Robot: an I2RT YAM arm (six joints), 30 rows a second.
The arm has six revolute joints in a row. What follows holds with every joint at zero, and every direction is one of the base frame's. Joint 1 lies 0.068 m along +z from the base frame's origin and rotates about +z. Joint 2 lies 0.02 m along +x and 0.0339 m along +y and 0.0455 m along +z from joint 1 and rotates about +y. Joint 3 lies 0.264 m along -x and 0.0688 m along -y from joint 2 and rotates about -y. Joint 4 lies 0.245 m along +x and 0.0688 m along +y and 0.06 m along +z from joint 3 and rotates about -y. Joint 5 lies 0.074 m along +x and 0.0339 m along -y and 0.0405 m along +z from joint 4 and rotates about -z. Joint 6 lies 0.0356 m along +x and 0.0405 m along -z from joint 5 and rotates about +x. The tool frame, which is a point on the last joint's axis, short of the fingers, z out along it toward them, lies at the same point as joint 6; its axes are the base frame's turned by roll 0, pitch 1.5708 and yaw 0 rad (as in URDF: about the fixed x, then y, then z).
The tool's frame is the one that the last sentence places.
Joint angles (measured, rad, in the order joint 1, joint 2, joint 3, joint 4, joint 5, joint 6), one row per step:
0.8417 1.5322 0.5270 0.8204 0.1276 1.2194
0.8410 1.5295 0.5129 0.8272 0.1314 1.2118
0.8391 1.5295 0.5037 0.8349 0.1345 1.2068
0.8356 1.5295 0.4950 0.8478 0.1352 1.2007
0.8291 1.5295 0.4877 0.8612 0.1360 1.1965
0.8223 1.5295 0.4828 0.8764 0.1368 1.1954
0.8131 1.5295 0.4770 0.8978 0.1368 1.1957
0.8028 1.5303 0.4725 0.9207 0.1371 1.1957
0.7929 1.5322 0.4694 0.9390 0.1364 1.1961
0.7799 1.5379 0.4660 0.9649 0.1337 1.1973
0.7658 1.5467 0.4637 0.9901 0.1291 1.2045
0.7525 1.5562 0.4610 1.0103 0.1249 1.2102
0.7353 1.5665 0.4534 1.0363 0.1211 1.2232
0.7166 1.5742 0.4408 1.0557 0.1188 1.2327
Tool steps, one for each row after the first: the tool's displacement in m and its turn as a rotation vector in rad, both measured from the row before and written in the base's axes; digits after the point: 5 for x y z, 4 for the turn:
-0.00163 -0.00234 -0.00258 -0.0096 -0.0023 -0.0030
-0.00063 -0.00170 -0.00181 -0.0052 -0.0026 -0.0040
-0.00022 -0.00181 -0.00109 -0.0016 -0.0068 -0.0031
0.00060 -0.00221 -0.00063 0.0012 -0.0069 -0.0065
0.00098 -0.00190 0.00025 0.0066 -0.0078 -0.0074
0.00139 -0.00243 0.00067 0.0116 -0.0105 -0.0092
0.00180 -0.00246 0.00099 0.0127 -0.0122 -0.0106
0.00184 -0.00219 0.00060 0.0099 -0.0090 -0.0093
0.00258 -0.00261 0.00032 0.0131 -0.0109 -0.0105
0.00299 -0.00257 -0.00028 0.0159 -0.0055 -0.0102
0.00273 -0.00253 -0.00112 0.0104 -0.0022 -0.0096
0.00277 -0.00405 -0.00203 0.0163 0.0018 -0.0145
0.00204 -0.00531 -0.00335 0.0073 0.0062 -0.0171

